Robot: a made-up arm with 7 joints. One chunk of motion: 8 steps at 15 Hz.
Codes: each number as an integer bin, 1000 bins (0 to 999) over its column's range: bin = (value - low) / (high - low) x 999, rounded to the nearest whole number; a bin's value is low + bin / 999 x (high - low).
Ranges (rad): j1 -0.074..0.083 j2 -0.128..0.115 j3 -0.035..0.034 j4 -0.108..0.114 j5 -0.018..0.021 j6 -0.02..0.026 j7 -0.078..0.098
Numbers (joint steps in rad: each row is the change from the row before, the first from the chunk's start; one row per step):
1: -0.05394 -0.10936 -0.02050 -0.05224 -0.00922 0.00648 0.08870
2: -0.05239 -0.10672 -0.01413 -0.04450 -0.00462 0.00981 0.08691
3: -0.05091 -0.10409 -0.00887 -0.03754 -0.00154 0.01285 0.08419
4: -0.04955 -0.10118 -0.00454 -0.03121 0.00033 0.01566 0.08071
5: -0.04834 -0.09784 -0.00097 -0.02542 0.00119 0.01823 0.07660
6: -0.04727 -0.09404 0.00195 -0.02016 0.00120 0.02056 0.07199
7: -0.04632 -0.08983 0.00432 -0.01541 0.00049 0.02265 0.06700
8: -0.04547 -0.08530 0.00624 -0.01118 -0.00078 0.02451 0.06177
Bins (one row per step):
1: 128 77 210 251 225 575 946
2: 138 87 302 286 343 647 936
3: 147 98 378 317 422 713 921
4: 156 110 441 346 470 774 901
5: 163 124 493 372 492 830 878
6: 170 140 535 395 492 881 851
7: 176 157 569 417 474 926 823
8: 182 176 597 436 441 967 793

